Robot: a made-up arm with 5 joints.
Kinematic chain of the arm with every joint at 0, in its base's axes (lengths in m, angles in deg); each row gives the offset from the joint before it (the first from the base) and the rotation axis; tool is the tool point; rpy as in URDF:
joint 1: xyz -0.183 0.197 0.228 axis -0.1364 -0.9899 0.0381
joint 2: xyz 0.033 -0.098 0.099 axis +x
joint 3: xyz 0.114 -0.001 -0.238 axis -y
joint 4: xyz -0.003 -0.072 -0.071 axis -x
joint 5: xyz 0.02 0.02 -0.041 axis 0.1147 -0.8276 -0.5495
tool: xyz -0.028 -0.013 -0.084 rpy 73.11 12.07 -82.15
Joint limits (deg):
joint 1: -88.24..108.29
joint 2: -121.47..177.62
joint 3: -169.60..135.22
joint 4: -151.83..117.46
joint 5: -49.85..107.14
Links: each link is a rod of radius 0.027 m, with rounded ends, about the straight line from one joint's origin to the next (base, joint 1, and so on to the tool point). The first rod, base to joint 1, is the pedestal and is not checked.
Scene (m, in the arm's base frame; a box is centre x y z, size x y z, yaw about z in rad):
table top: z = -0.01
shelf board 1: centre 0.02 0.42 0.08 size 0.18 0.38 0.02 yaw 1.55
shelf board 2: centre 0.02 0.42 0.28 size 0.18 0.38 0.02 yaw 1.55
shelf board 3: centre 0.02 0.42 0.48 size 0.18 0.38 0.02 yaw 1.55
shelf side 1: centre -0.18 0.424 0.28 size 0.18 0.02 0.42 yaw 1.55
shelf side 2: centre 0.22 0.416 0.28 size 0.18 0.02 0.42 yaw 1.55
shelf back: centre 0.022 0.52 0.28 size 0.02 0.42 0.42 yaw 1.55
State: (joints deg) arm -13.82 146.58 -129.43 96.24 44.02
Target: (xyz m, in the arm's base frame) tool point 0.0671 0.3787 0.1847
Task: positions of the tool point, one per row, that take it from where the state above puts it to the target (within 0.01 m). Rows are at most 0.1 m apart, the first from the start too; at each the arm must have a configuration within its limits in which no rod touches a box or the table.
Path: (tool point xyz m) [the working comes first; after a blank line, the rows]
Joints at the target: -78.62 145.16 -113.68 117.46 40.38
Straight joint move there: touches shelf board 2.

1: -0.0842 0.3551 0.3978
2: -0.0872 0.3211 0.4012
3: -0.0855 0.2835 0.3985
4: -0.0795 0.2441 0.3894
5: -0.0396 0.2463 0.3687
6: -0.0017 0.2477 0.3379
7: 0.0308 0.2478 0.2962
8: 0.0541 0.2467 0.2444
9: 0.0643 0.2443 0.1847
10: 0.0683 0.2825 0.1957
11: 0.0700 0.3195 0.1987
12: 0.0694 0.3525 0.1942
13: 0.0671 0.3787 0.1847

